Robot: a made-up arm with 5 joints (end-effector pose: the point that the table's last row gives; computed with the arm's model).
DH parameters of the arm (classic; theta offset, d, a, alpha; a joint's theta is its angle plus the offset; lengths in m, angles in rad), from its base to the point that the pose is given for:
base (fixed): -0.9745 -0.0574 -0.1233 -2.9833
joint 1: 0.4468 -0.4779 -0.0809 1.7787
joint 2: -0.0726 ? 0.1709 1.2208
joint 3: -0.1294 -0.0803 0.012 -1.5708
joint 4: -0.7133 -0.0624 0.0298 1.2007
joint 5: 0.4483 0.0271 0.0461 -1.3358
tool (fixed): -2.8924 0.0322 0 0
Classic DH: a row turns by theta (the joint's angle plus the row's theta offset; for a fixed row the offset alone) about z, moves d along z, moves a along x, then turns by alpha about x.
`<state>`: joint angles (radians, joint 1 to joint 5).
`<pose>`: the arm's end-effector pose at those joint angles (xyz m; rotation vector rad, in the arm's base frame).
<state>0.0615 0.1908 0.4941 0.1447 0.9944</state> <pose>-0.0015 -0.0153 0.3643 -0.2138 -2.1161 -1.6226</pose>
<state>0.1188 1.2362 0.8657 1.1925 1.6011</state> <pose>0.0174 0.1223 0.2676 1.3041 0.2943 -1.3307</pose>
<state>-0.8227 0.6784 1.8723 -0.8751 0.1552</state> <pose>-0.0079 0.1522 0.3421 -2.1679 0.7252 2.1103</pose>
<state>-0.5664 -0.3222 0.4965 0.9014 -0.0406</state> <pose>0.0576 -0.0031 0.4782 0.6397 2.4071 1.9017</pose>
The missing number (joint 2, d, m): 0.1234
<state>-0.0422 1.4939 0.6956 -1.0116 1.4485</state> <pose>-0.0304 0.2310 0.2732 0.9593 -1.9768 -1.6663</pose>
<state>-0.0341 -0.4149 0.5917 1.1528 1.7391</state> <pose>-0.0558 -0.0339 0.4888 0.1185 -1.1006 -1.4056</pose>
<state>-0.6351 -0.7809 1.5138 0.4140 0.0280</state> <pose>0.0139 0.0802 0.5650 0.7366 -2.7233 -0.6660</pose>
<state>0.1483 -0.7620 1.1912 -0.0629 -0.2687</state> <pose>-0.0328 -0.0347 0.5824 0.0366 2.3970 0.5648</pose>
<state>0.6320 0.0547 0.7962 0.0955 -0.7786</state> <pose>-0.0939 -0.1462 0.4196 1.0177 1.1976 0.8778</pose>
